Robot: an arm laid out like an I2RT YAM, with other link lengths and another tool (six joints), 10 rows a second.
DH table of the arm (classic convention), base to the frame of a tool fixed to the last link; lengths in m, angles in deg. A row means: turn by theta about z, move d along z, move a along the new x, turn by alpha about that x. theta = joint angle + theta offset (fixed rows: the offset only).
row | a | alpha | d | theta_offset
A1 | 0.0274 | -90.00 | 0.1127 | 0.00
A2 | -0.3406 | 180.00 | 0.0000 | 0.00
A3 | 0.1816 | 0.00 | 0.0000 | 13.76
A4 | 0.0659 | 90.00 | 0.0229 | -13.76
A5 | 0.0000 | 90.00 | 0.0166 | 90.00
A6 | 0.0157 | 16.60 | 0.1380 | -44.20
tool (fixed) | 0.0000 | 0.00 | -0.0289 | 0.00
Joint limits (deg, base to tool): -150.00..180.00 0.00..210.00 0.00..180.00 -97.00..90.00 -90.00..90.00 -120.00..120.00
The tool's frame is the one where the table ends.
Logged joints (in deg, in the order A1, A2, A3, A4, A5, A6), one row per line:
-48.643, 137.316, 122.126, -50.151, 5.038, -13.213
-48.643, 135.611, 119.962, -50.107, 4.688, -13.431
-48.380, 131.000, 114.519, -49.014, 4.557, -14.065
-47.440, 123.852, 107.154, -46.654, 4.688, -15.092
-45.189, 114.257, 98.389, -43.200, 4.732, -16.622
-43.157, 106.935, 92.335, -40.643, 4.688, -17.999
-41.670, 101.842, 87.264, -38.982, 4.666, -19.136
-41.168, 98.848, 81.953, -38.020, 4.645, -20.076
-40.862, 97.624, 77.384, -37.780, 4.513, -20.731
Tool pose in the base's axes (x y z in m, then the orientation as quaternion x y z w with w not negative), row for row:
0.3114, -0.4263, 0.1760, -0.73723, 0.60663, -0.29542, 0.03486
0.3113, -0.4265, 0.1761, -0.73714, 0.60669, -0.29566, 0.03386
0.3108, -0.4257, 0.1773, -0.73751, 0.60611, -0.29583, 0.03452
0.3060, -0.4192, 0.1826, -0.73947, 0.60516, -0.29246, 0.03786
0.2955, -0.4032, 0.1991, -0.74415, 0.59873, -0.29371, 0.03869
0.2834, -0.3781, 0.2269, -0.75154, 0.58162, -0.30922, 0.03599
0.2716, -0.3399, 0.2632, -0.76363, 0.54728, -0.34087, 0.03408
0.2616, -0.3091, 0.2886, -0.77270, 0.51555, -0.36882, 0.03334
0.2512, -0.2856, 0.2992, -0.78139, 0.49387, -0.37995, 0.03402
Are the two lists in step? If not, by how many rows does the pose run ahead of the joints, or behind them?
The pose runs 2 rows behind the joints: the pose in row i belongs to the joints in row i - 2.
